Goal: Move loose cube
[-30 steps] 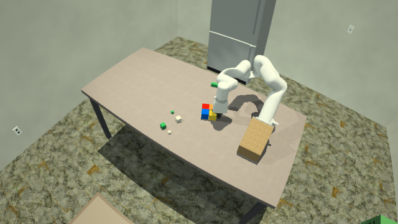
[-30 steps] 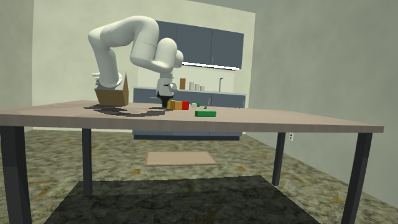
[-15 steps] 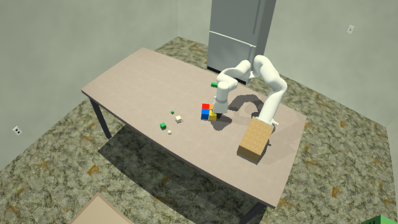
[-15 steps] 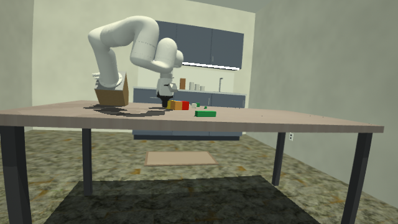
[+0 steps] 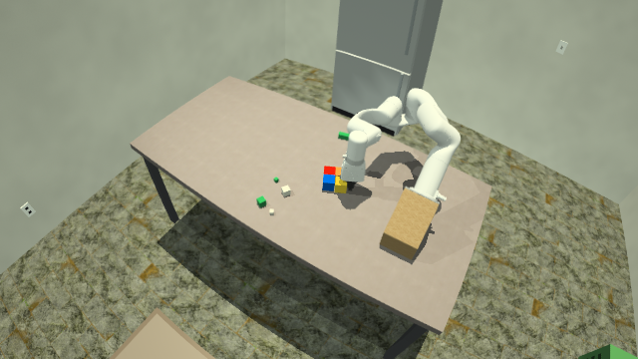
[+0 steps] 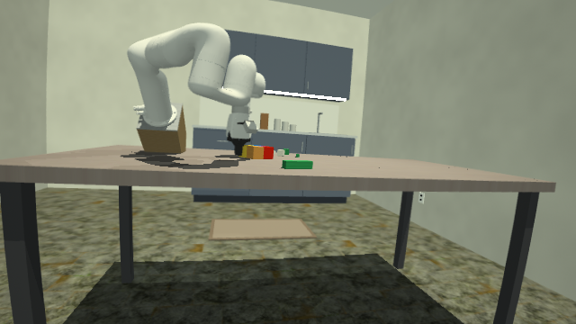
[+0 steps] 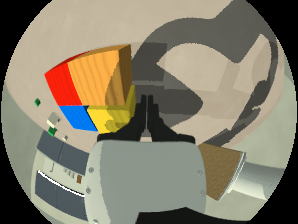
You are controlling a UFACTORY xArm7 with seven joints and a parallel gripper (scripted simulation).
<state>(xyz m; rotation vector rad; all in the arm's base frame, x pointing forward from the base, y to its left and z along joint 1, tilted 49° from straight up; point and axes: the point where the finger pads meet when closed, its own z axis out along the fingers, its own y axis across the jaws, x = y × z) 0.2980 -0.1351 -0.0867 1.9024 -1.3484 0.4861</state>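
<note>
Right now the yellow cube is 40 mm ahead of my hand and 20 mm to the left of it. Round my hand: red cube: 110 mm ahead, 20 mm to the right; blue cube: 90 mm ahead, 30 mm to the left; orange cube: 60 mm ahead, 40 mm to the right.
</note>
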